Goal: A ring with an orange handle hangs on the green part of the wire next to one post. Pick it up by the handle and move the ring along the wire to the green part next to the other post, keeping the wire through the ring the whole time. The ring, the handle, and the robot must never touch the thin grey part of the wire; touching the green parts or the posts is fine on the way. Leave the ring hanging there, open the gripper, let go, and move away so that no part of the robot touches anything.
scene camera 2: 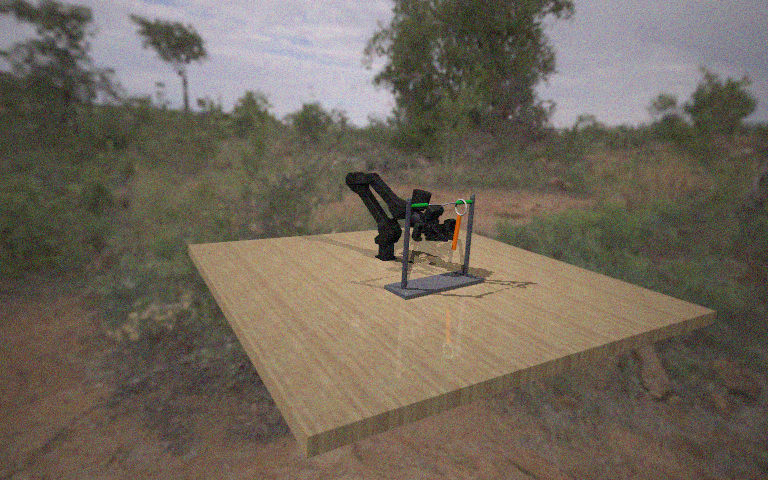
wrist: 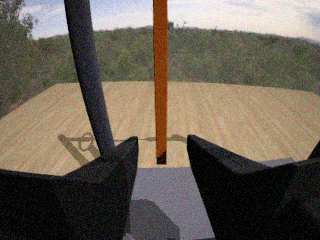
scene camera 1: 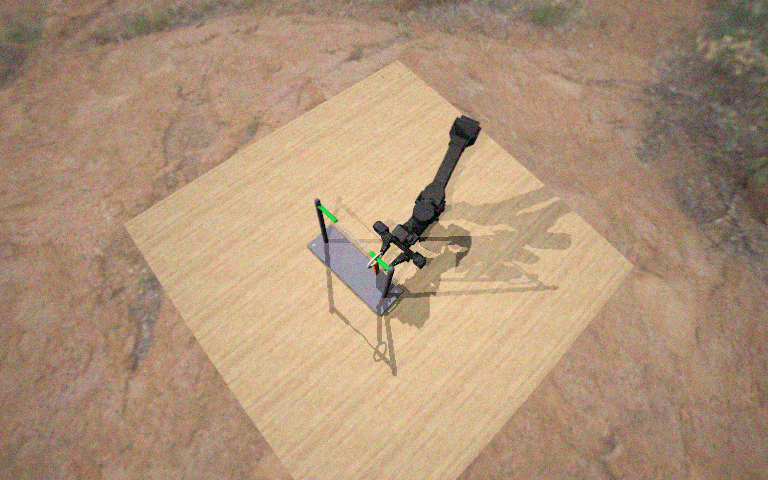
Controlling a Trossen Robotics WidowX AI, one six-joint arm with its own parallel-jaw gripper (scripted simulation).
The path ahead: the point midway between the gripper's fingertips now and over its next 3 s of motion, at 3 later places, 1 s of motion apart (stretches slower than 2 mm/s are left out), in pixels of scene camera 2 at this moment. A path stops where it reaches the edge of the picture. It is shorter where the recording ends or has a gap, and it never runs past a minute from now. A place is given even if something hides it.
The gripper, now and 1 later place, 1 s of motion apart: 451,239; 442,235
